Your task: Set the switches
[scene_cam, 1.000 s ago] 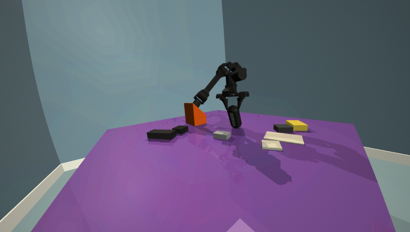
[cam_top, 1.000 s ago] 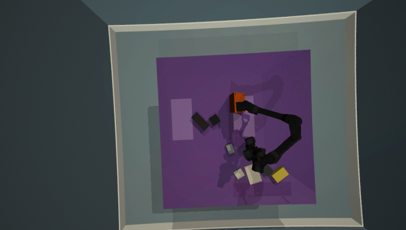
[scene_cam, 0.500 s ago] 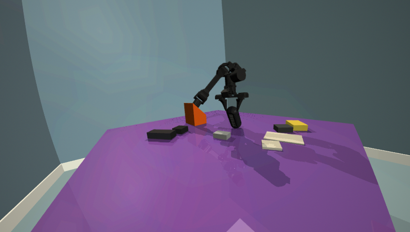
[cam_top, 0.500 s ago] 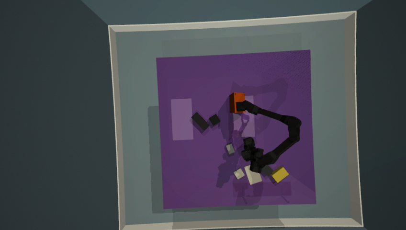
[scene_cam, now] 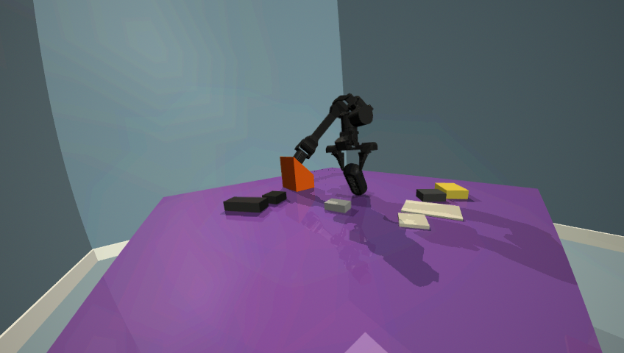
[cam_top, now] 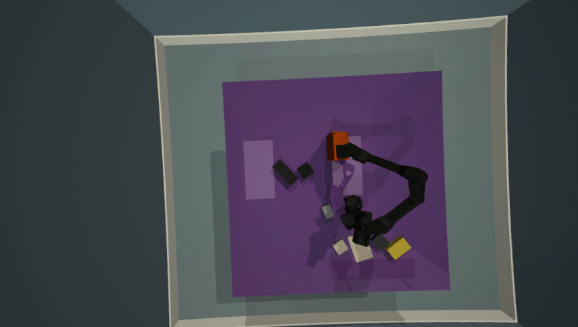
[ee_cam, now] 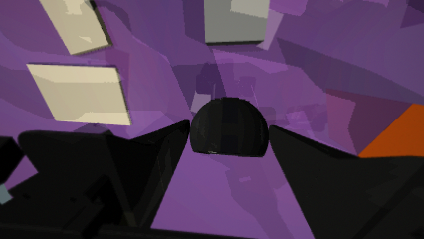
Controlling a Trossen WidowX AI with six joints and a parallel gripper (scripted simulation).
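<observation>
The light grey block is 100 mm to the right of my gripper tip, 100 mm below it and 20 mm ahead of it. Round my gripper tip: dark block 230 mm ahead, 180 mm to the left, 100 mm below; yellow block 280 mm to the left, 270 mm ahead, 100 mm below.
</observation>
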